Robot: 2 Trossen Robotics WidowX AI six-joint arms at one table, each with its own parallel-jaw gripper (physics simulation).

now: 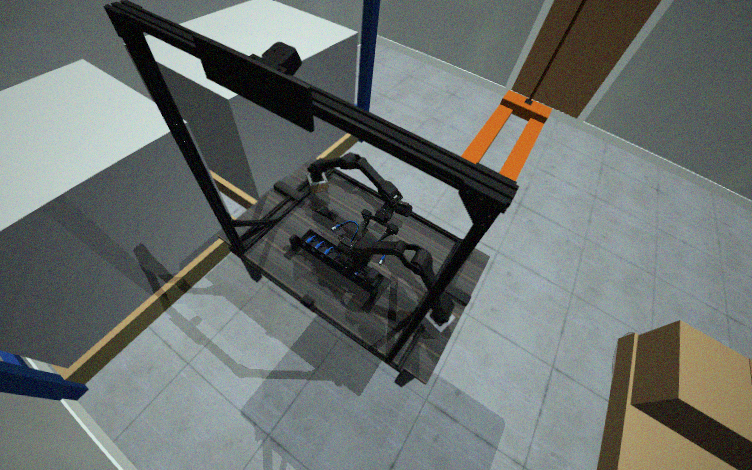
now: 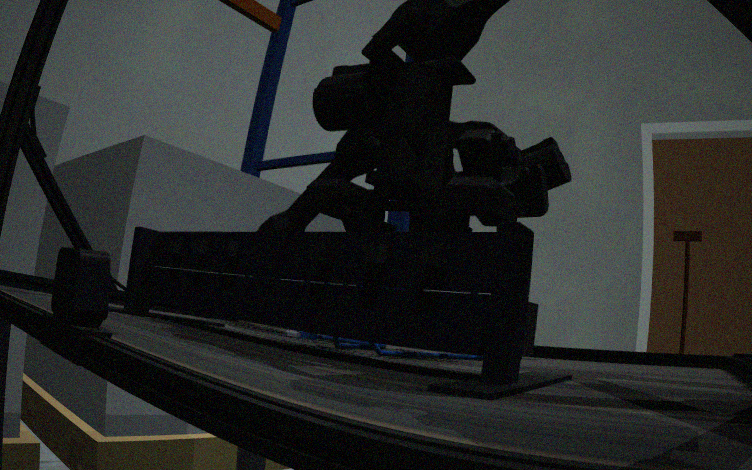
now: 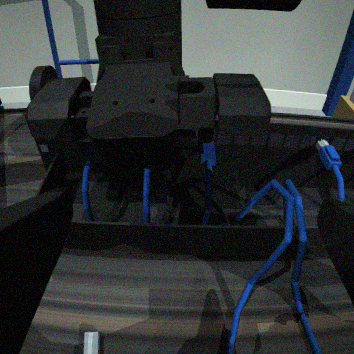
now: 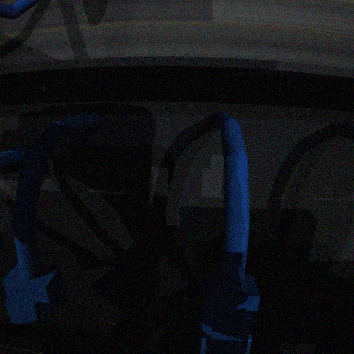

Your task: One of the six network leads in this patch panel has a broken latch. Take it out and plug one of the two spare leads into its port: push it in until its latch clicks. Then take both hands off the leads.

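Seen in the pictures: left gripper, between the fingertips: [image 1: 370, 237] [image 3: 200, 206]; right gripper, between the fingertips: [image 1: 357, 274] [image 3: 153, 178] [image 4: 209, 250]; left arm's base, origin of its link: [image 1: 316, 177]; right arm's base, origin of its link: [image 1: 439, 316].
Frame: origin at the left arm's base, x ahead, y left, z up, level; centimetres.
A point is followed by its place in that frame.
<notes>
The black patch panel [image 1: 305, 246] [image 2: 281, 298] [image 3: 168, 236] lies on the wooden table with blue leads [image 1: 320, 244] [image 3: 147, 197] plugged into it. My right gripper [image 1: 354, 257] [image 2: 395, 224] reaches down over the panel, its fingers partly open on either side of one lead's plug [image 3: 208, 156] {x 59.3, y -0.7, z 2.2 cm} [image 4: 230, 312], with nothing gripped. My left gripper [image 1: 376, 228] {x 53.5, y 11.1, z 10.7 cm} is wide open and empty, low behind the panel. One spare lead's plug [image 3: 326, 152] {x 50.3, y -8.8, z 2.2 cm} [image 1: 382, 259] stands up beside the left gripper's finger. The other spare plug [image 3: 91, 342] {x 58.9, y 16.0, z -5.8 cm} lies on the table. Their cables [image 3: 286, 218] [image 1: 349, 225] loop over the panel's rail.
A black frame [image 1: 402, 140] {x 90.8, y -6.7, z 97.1 cm} spans the table [image 1: 421, 233] {x 49.3, y 44.4, z -6.9 cm}, with posts at its corners. Both arm bases stand at the table's ends.
</notes>
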